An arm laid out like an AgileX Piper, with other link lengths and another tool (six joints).
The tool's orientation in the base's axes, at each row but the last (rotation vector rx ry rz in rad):
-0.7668 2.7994 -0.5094
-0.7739 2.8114 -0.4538
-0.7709 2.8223 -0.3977
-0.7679 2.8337 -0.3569
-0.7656 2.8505 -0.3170
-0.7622 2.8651 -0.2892
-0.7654 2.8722 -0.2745
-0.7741 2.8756 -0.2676
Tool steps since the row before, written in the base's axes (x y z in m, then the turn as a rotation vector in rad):
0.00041 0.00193 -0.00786 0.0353 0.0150 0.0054
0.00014 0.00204 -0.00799 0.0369 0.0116 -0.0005
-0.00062 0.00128 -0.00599 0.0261 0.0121 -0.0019
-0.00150 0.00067 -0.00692 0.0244 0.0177 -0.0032
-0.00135 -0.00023 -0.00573 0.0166 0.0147 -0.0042
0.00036 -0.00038 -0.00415 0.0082 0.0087 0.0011
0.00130 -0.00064 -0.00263 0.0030 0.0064 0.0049
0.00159 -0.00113 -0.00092 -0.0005 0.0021 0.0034
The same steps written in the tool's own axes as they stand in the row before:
-0.00061 0.00432 0.00683 -0.0383 -0.0060 0.0005
-0.00039 0.00432 0.00702 -0.0372 -0.0076 0.0073
0.00052 0.00317 0.00525 -0.0282 -0.0016 0.0058
0.00171 0.00318 0.00613 -0.0295 0.0042 0.0056
0.00190 0.00187 0.00525 -0.0212 0.0056 0.0054
0.00033 0.00045 0.00415 -0.0115 0.0033 -0.0006
-0.00052 -0.00060 0.00290 -0.0063 0.0030 -0.0050
-0.00069 -0.00153 0.00135 -0.0010 0.0013 -0.0037

